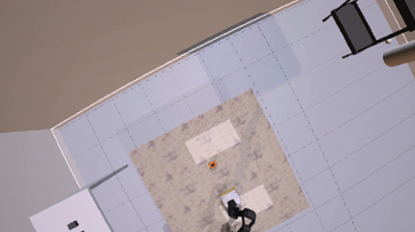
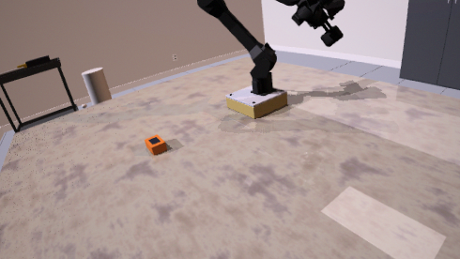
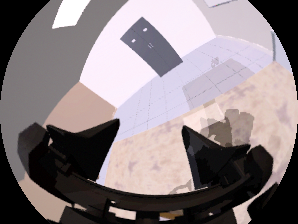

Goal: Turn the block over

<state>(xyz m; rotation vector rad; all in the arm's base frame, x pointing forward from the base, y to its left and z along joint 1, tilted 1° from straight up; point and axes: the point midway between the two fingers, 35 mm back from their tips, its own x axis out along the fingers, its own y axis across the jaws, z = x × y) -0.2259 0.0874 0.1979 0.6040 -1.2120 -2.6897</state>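
Now: the orange block 65 cm ahead of my gripper tip, 10 cm to the right of it and 22 cm below it.
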